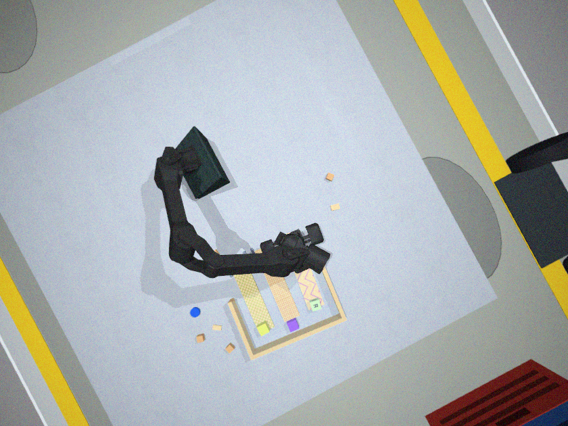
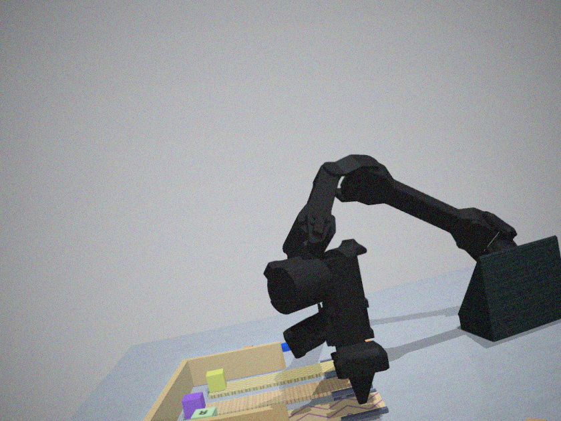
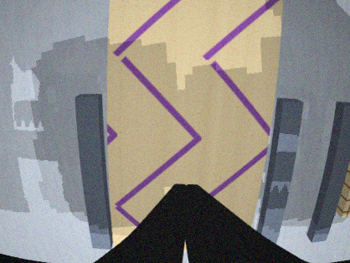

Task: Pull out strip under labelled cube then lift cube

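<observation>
The labelled cube lies 220 mm ahead of my gripper tip, 20 mm to the right of it and 20 mm above it. The rest, counted from my gripper tip: orange grid strip (100 mm to the right, 100 mm ahead); blue disc (380 mm to the right, 70 mm ahead).
</observation>
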